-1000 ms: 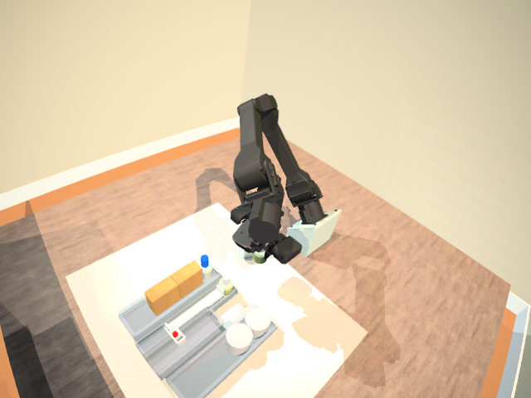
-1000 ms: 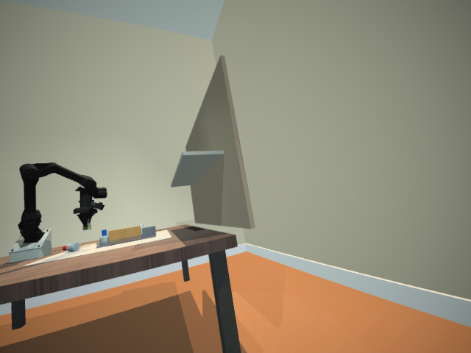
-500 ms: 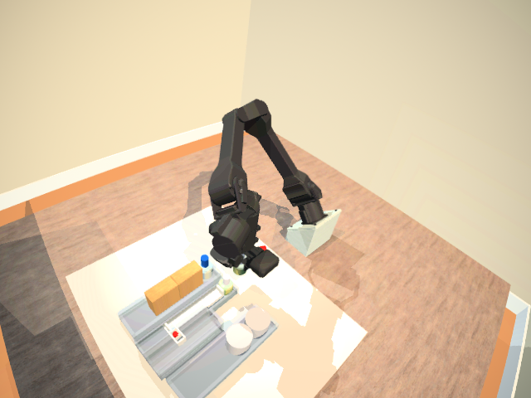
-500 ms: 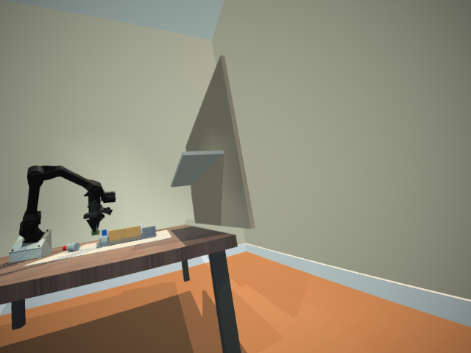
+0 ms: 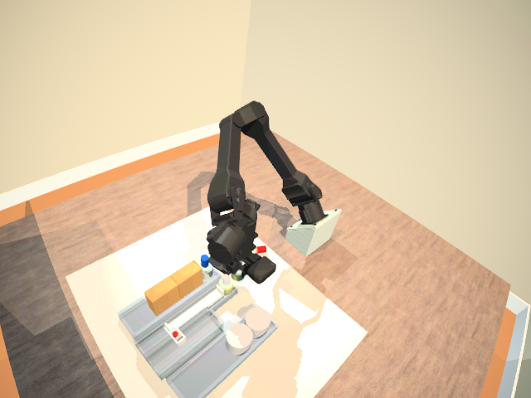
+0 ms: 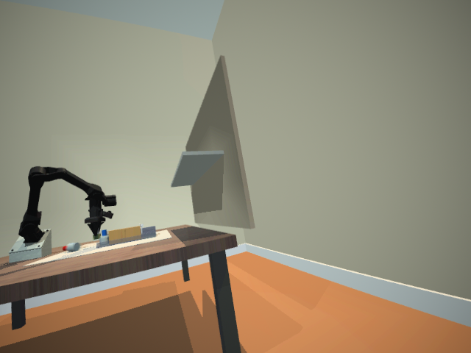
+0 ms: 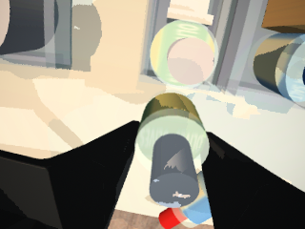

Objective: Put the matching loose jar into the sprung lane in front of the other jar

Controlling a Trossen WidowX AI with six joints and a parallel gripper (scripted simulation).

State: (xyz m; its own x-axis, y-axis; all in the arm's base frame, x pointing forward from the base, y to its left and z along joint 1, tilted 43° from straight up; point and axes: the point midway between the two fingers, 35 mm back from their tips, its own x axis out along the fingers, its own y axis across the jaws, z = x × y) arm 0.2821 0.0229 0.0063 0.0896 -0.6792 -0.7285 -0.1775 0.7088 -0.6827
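My gripper tip is now 180 mm short of the grey rack, 60 mm to the right of it and 40 mm above it. The rest, counted from my gripper tip: red knob 220 mm ahead, 80 mm to the left, 10 mm above.
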